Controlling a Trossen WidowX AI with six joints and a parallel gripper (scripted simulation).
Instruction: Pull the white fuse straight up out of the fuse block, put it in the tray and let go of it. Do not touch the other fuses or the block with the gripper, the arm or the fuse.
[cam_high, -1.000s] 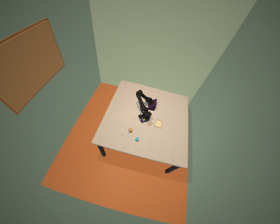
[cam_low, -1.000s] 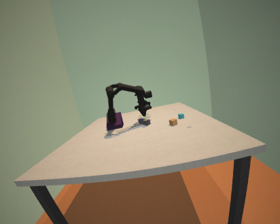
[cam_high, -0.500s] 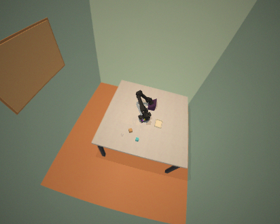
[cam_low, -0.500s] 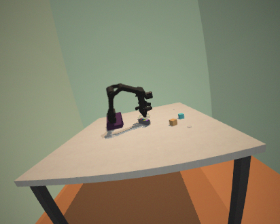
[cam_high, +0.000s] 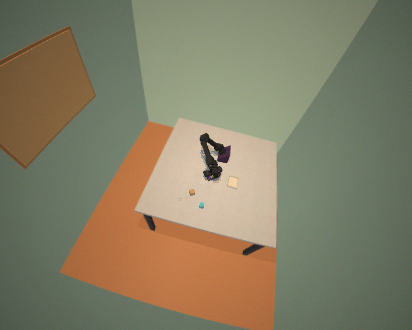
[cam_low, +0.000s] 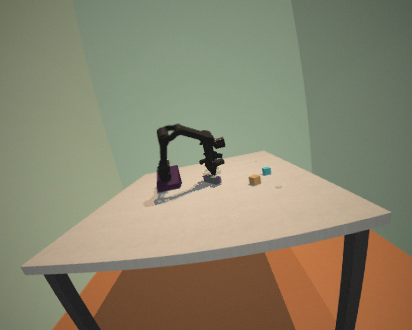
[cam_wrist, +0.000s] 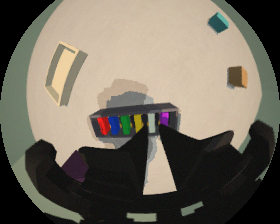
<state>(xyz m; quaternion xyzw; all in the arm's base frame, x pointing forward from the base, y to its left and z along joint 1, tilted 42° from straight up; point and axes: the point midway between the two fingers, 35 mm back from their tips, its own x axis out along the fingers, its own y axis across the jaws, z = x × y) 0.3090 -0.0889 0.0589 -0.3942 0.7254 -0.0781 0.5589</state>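
My gripper tip is now 30 mm above the white fuse. Also, from my gripper tip: shallow tan tray (230 mm to the left, 50 mm below, 20 mm ahead); teal cube (310 mm ahead, 70 mm to the right, 30 mm below).
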